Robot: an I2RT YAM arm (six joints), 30 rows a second.
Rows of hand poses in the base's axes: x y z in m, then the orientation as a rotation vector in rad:
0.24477 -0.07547 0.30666 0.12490 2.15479 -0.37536
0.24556 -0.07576 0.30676 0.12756 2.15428 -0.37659
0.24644 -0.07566 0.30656 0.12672 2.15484 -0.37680
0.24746 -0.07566 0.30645 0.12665 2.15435 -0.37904
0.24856 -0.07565 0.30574 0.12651 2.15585 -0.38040
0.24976 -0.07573 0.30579 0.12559 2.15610 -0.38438
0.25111 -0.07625 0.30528 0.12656 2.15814 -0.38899
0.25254 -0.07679 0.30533 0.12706 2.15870 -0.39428
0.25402 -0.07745 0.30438 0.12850 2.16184 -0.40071
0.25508 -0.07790 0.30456 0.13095 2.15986 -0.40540
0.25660 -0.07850 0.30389 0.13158 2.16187 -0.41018
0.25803 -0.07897 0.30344 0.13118 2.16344 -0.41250
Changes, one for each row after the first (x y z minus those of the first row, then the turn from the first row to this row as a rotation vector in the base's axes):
0.00079 -0.00029 0.00010 0.00005 -0.00055 -0.00235
0.00167 -0.00019 -0.00010 -0.00033 0.00010 -0.00187
0.00269 -0.00019 -0.00021 -0.00201 -0.00004 -0.00266
0.00379 -0.00018 -0.00092 -0.00278 0.00164 -0.00319
0.00499 -0.00026 -0.00087 -0.00588 0.00256 -0.00410
0.00634 -0.00078 -0.00138 -0.00843 0.00516 -0.00672
0.00777 -0.00132 -0.00133 -0.01186 0.00647 -0.00917
0.00925 -0.00198 -0.00228 -0.01533 0.01040 -0.01291
0.01031 -0.00243 -0.00210 -0.01803 0.00897 -0.01636
0.01183 -0.00303 -0.00277 -0.02081 0.01163 -0.01880
0.01326 -0.00350 -0.00322 -0.02233 0.01356 -0.01952

